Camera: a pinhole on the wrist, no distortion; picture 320 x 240 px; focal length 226.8 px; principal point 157.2 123.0 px. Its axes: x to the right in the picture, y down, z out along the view. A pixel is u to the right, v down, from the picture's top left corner.
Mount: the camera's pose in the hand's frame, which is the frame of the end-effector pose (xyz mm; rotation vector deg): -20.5 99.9 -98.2 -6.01 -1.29 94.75
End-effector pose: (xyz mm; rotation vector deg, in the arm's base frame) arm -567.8 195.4 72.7 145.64 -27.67 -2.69
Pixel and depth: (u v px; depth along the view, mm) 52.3 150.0 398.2
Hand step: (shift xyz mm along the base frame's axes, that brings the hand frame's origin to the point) -97.1 -72.1 -300.1
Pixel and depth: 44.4 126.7 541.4
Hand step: -60.9 -102.0 -464.6
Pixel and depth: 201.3 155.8 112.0
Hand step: -87.3 -87.7 53.4
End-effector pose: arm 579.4 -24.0 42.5 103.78 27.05 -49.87
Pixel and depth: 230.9 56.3 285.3
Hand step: 98.9 -258.2 71.0
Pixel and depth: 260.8 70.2 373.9
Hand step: 117.8 -367.0 113.0
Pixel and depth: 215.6 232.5 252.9
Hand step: -48.2 -181.8 200.6
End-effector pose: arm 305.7 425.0 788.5 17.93 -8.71 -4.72
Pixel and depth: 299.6 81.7 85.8
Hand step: -4.8 156.8 33.8
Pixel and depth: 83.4 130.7 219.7
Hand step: -57.3 3.7 123.1
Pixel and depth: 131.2 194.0 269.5
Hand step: -144.5 34.4 161.9
